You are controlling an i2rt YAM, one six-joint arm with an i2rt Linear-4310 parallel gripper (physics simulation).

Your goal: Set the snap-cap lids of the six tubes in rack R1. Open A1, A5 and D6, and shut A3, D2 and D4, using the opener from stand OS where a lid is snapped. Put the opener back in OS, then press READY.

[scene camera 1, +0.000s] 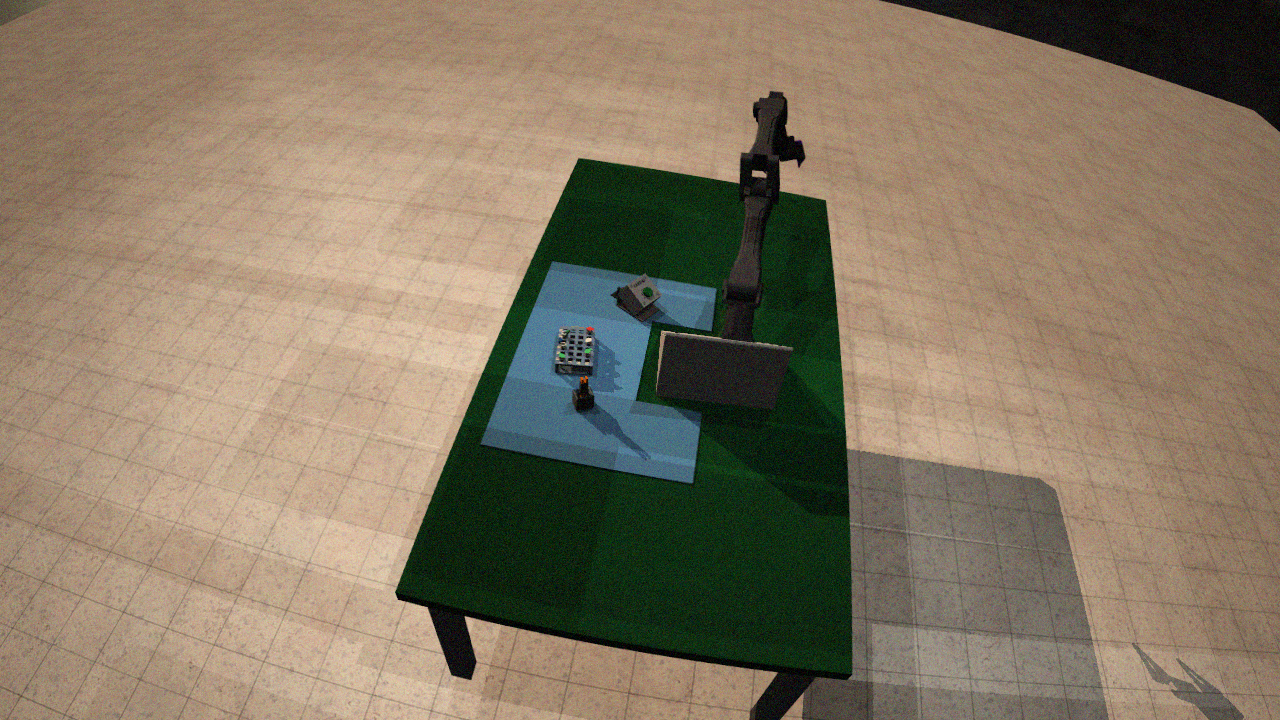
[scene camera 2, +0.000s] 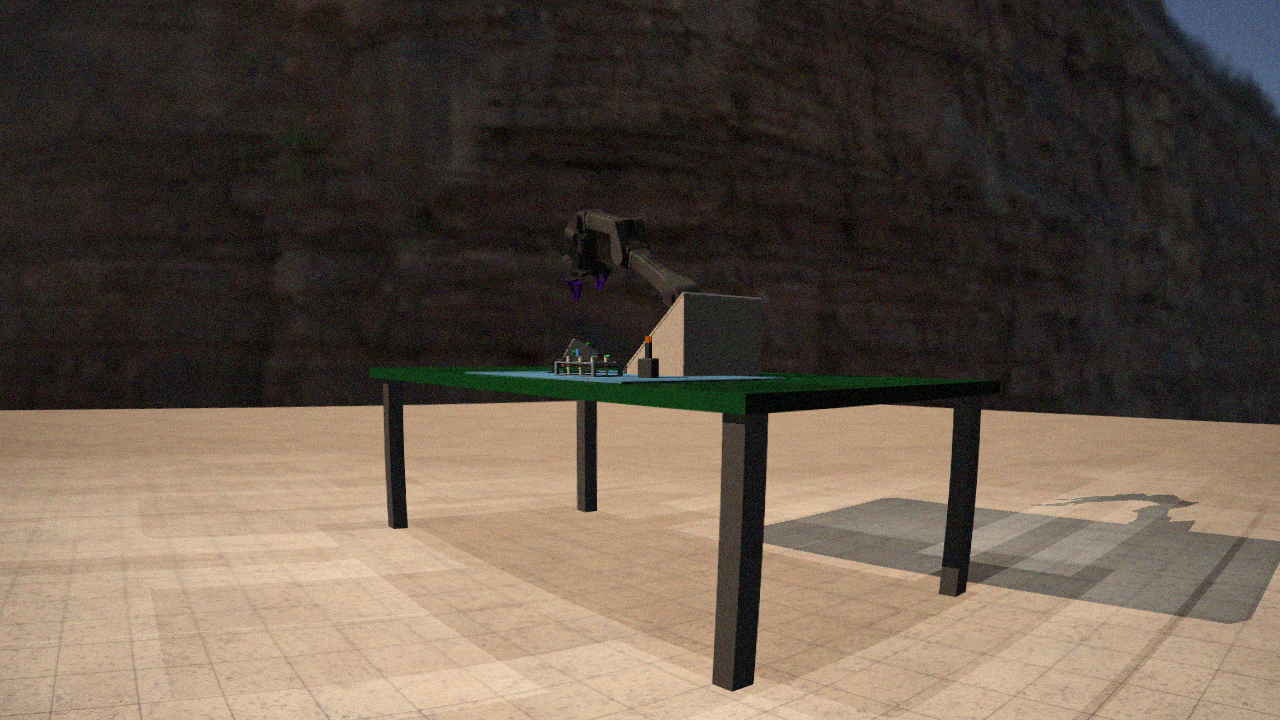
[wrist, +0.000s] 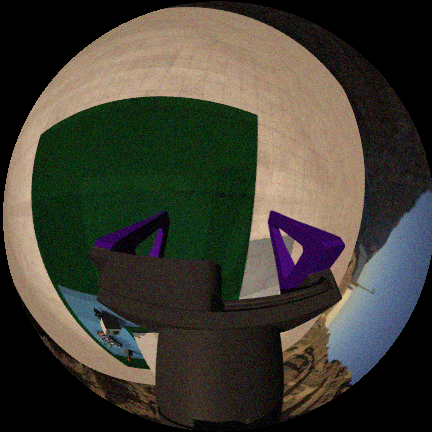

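Pixels of known places: gripper, fingertip midpoint: (scene camera 1: 782,169) (scene camera 2: 588,295) (wrist: 218,216); arm's base at its link origin: (scene camera 1: 736,340) (scene camera 2: 707,325).
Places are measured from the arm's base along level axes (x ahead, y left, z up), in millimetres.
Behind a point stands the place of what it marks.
Note:
The tube rack R1 (scene camera 1: 574,350) {x 360, y 33, z -88 mm} (scene camera 2: 588,368) (wrist: 109,339) {x 333, y -38, z -76 mm} stands on the blue mat, with small coloured lids on its tubes; which lids are open is too small to tell. The opener (scene camera 1: 584,384) {x 310, y 169, z -49 mm} (scene camera 2: 648,344) {x 316, y 171, z -50 mm} with its orange top stands upright in stand OS (scene camera 1: 583,400) {x 308, y 180, z -88 mm} (scene camera 2: 648,367) {x 324, y 183, z -97 mm}, beside the rack. A tilted grey box with a green button (scene camera 1: 647,291) {x 225, y -175, z -48 mm} stands behind the rack; its label is not legible. My gripper (scene camera 2: 588,290) {x -82, y -646, z 106 mm} (wrist: 218,216) {x -82, y -646, z 106 mm} is open and empty, its purple fingers wide apart, high above the far end of the table, away from the rack and opener.
A large pale wedge-shaped block (scene camera 1: 723,370) {x 21, y 86, z -17 mm} (scene camera 2: 721,334) {x 34, y 87, z -24 mm} stands at the arm's base, beside the blue mat (scene camera 1: 528,420) {x 416, y 239, z -118 mm}. The green table (scene camera 1: 626,555) {x 153, y 520, z -122 mm} (scene camera 2: 554,385) {x 556, y 194, z -129 mm} reaches past the mat on all sides, and its far edge lies near the arm's outer end.

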